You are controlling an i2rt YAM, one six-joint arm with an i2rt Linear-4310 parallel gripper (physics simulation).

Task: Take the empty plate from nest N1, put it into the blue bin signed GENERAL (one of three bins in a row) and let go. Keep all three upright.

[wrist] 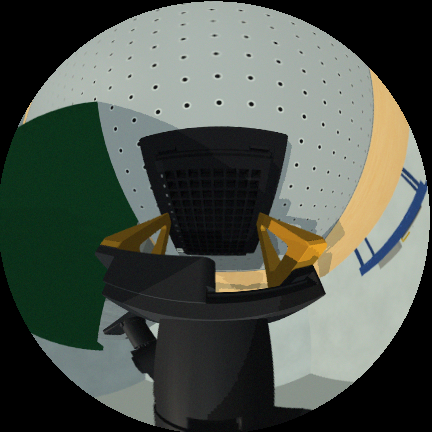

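A black gridded block sits with a wider black rim around its far end, in the middle of the wrist view. It looks like a plate in a nest, but dark on dark I cannot tell plate from nest, and no N1 sign is readable. My gripper is open, its two orange fingers wide apart. In the view their tips stand left and right of the block's nearer part, with nothing held between them. The height gap to the block is hard to judge. A blue bin signed GENERAL does not show recognisably.
A grey board with rows of holes lies under the block. A large dark green panel stands at the left. A pale wooden edge borders the board at the right. A blue rail-like frame shows beyond that edge.
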